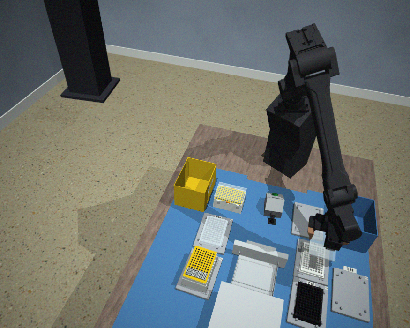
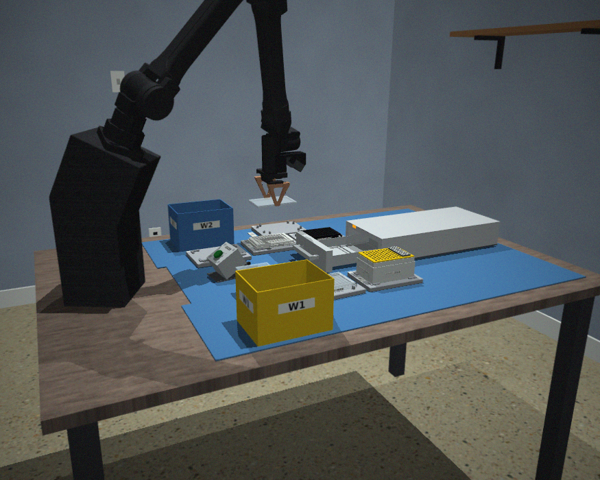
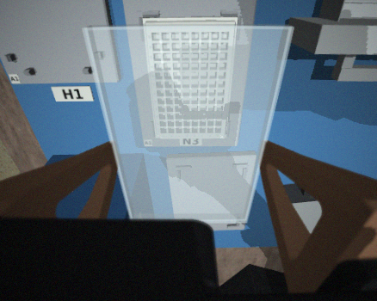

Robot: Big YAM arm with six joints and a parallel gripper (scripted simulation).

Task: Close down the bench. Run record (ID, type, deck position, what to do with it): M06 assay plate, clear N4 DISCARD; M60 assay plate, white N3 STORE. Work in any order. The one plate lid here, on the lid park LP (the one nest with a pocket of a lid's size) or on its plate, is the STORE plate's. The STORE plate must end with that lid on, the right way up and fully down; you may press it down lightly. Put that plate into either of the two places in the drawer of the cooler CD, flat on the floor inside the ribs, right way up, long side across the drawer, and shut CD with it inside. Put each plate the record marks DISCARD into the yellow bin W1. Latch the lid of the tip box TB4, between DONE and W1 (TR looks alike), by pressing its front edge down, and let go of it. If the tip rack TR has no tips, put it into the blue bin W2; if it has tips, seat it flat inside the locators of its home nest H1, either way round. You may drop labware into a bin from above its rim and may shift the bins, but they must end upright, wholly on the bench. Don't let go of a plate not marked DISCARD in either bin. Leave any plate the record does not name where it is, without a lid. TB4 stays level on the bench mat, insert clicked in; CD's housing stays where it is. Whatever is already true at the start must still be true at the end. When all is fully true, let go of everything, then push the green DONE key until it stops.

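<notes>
My gripper is now 1 cm past the white assay plate and 13 cm above it. Also, from my hand: nest N3: 1 cm behind, 14 cm below; black plate: 16 cm ahead, 2 cm to the right, 13 cm below; clear plate lid: right at my hand.
</notes>
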